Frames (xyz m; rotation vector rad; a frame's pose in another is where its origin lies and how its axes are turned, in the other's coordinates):
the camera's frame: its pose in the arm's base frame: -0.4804 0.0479 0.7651 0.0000 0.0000 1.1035
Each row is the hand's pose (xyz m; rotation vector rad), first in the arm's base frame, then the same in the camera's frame.
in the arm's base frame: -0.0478 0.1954 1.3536 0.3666 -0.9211 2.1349
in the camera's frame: 0.3266 -0.3198 0.5885 -0.1454 -0.8323 1.1124
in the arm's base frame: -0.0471 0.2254 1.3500 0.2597 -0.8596 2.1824
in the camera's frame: 0.3537 -0.3069 0.5849 -0.1948 -0.7370 1.1451
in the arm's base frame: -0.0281 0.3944 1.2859 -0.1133 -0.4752 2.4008
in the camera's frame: 0.5131 -0.2477 0.5208 -0.2876 -0.2874 1.3166
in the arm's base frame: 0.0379 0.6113 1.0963 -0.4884 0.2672 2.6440
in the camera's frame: 0.7365 -0.2089 0.3312 -0.2231 0.3911 1.5654
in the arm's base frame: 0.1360 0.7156 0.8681 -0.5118 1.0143 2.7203
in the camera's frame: 0.8738 -0.2495 0.1030 0.0761 0.8995 1.7215
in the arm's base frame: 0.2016 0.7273 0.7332 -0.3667 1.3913 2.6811
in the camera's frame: 0.9138 -0.3028 -0.0319 0.3305 1.0915 1.7473
